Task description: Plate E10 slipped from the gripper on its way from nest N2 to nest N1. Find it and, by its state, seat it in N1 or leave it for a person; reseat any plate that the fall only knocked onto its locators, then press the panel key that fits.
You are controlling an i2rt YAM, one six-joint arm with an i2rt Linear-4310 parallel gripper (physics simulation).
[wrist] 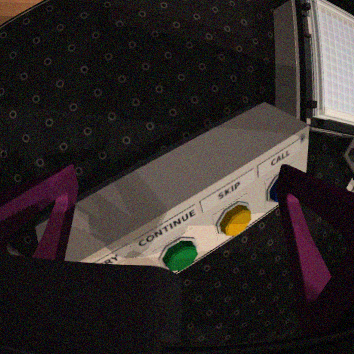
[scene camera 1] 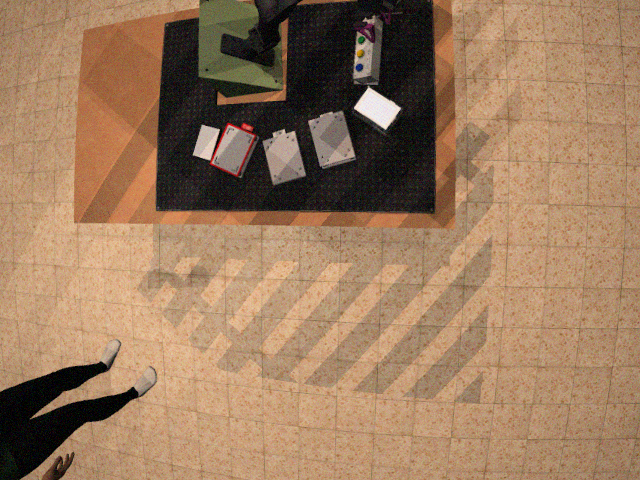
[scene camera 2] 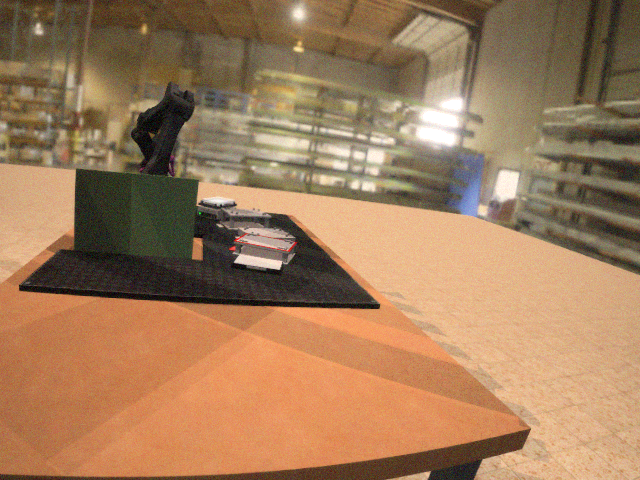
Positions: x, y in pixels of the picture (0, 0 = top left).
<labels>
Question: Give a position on a white plate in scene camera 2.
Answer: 250, 263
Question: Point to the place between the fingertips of my gripper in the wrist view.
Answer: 176, 175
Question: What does my gripper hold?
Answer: Nothing.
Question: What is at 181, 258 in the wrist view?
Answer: A green CONTINUE button.
</labels>
